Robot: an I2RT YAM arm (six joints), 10 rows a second.
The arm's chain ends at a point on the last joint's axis. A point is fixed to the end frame.
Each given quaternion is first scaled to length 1.
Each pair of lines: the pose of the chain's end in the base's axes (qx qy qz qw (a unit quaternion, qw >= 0); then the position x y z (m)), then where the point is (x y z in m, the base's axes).
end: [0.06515 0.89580 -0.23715 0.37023 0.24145 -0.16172 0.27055]
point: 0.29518 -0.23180 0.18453
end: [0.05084 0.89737 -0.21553 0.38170 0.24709 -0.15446 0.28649]
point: 0.30535 -0.21952 0.19948
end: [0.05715 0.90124 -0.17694 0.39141 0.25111 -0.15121 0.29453]
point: 0.31263 -0.20828 0.20422
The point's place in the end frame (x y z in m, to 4 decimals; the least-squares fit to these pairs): 0.0253 -0.0135 0.1199
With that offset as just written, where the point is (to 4 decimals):
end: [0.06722 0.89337 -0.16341 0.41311 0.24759 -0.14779 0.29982]
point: 0.3136 -0.2025 0.2112
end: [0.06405 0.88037 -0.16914 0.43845 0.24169 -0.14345 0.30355]
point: 0.3128 -0.1994 0.2198
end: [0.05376 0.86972 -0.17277 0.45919 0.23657 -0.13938 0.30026]
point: 0.3122 -0.1956 0.2208
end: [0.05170 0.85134 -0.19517 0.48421 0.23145 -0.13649 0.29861]
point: 0.3108 -0.1973 0.2265
